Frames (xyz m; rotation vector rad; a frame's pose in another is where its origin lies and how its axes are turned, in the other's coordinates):
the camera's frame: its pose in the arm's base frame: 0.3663 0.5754 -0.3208 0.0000 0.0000 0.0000
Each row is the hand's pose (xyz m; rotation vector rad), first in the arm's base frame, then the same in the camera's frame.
Working: the arm's base frame: its pose in the camera's frame: -0.3663 -0.5754 0.3208 0.0000 0.0000 0.0000

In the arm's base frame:
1: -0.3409 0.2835 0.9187 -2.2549 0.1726 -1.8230
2: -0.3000 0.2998 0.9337 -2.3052 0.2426 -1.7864
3: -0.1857 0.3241 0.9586 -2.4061 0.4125 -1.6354
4: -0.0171 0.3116 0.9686 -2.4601 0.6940 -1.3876
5: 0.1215 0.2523 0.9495 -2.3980 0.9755 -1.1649
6: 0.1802 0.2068 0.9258 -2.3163 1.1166 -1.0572
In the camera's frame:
1: -0.7072 -0.2919 1.2395 -2.2549 0.1726 -1.8230
2: -0.6663 -0.2756 1.2545 -2.3052 0.2426 -1.7864
3: -0.5520 -0.2513 1.2794 -2.4061 0.4125 -1.6354
4: -0.3834 -0.2638 1.2894 -2.4601 0.6940 -1.3876
5: -0.2448 -0.3231 1.2703 -2.3980 0.9755 -1.1649
6: -0.1861 -0.3686 1.2466 -2.3163 1.1166 -1.0572

